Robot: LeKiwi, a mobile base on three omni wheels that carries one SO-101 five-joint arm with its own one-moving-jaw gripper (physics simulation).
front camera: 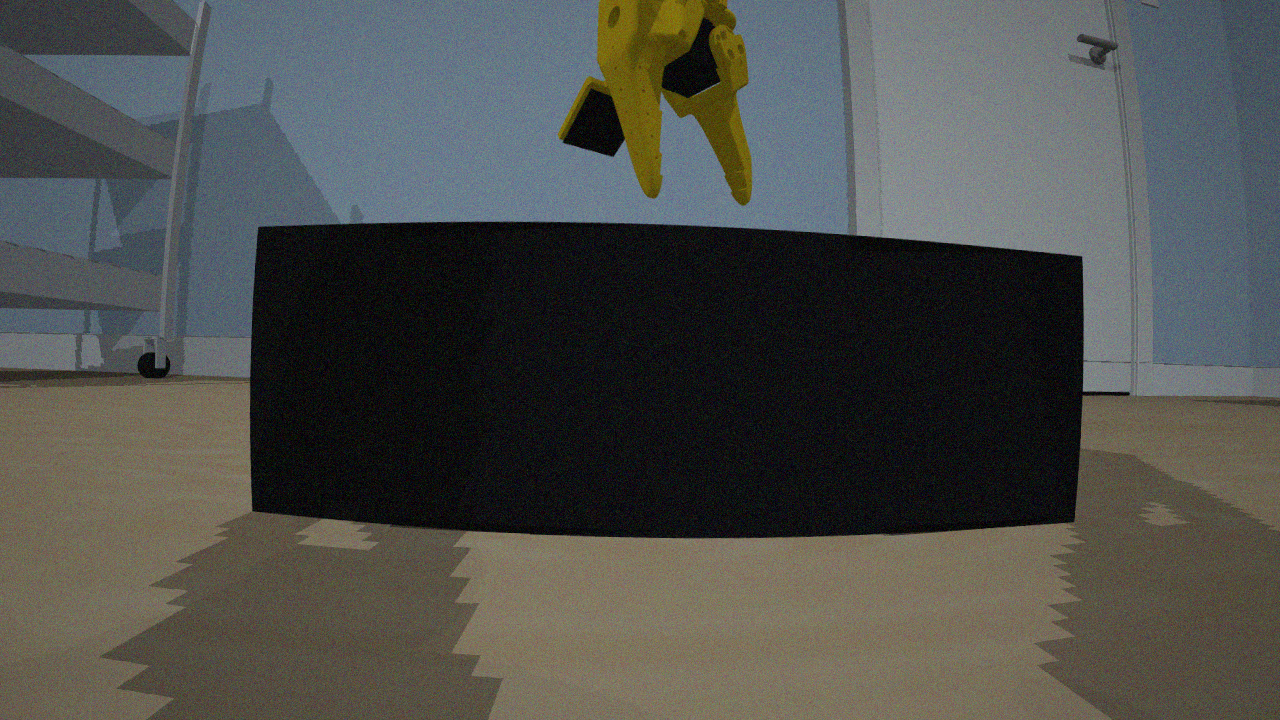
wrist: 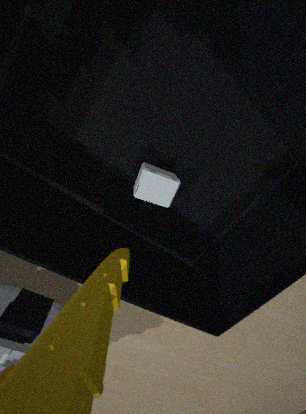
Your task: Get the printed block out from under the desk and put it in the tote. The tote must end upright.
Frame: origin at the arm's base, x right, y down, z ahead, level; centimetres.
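Where they show: end effector, tool point: (front camera: 655,188) (wrist: 128,260).
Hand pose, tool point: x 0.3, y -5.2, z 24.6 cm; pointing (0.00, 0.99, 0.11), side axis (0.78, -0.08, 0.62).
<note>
Each offset is from my tool point to the top centre of the thing. Level surfaces: height alone.
The black tote @(dx +0.7, dy +4.2, dz +3.0 cm) (front camera: 662,385) (wrist: 260,270) stands upright on the floor, close in front of the base. The light grey printed block @(dx +2.8, dy +11.0, dz +0.5 cm) (wrist: 156,186) lies inside the tote on its dark floor in the wrist view, apart from the jaw. The tote's wall hides the block in the front view. My gripper (front camera: 698,198) is open and empty, with its tips above the tote's rim in the front view. In the wrist view one notched yellow jaw shows at the lower left, and the moving jaw is out of the picture.
A grey shelf cart (front camera: 183,188) on castors stands at the far left by the blue wall (front camera: 429,107). A white door (front camera: 1002,179) is at the back right. The wooden floor @(dy +14.2 cm) (front camera: 760,626) (wrist: 200,370) bears jagged shadows. Part of a black and grey structure (wrist: 25,315) shows at the wrist view's lower left.
</note>
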